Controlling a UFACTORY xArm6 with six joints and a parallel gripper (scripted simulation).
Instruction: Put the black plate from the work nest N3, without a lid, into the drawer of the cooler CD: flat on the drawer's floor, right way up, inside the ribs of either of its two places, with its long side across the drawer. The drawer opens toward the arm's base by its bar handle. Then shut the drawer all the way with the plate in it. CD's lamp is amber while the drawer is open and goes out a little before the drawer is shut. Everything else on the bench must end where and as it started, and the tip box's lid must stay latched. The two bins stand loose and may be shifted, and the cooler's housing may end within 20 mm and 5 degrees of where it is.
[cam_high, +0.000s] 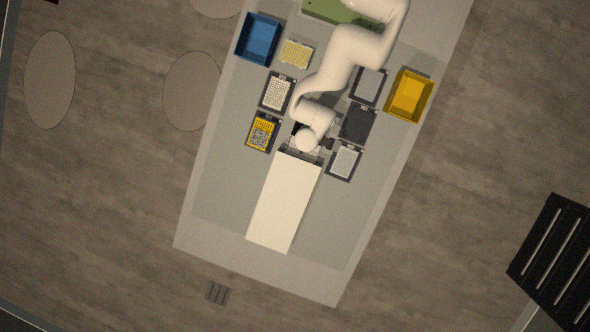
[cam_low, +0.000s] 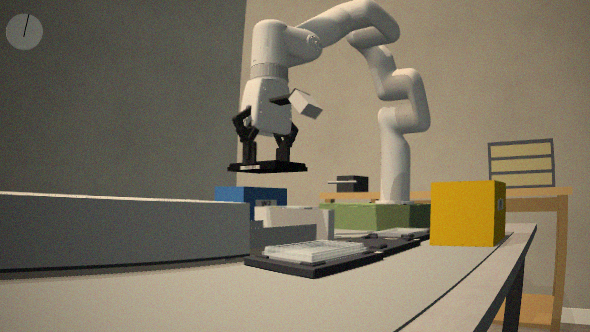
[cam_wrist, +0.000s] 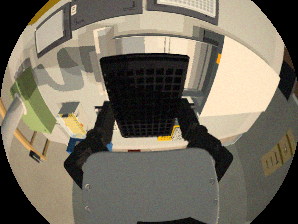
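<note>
Right now my hand is 140 mm above the drawer and 30 mm short of it. Also, from my hand: blue bin (320 mm behind, 270 mm to the right, 120 mm below); yellow tip box (210 mm to the right, 100 mm below, 50 mm ahead); black plate (10 mm below).
</note>
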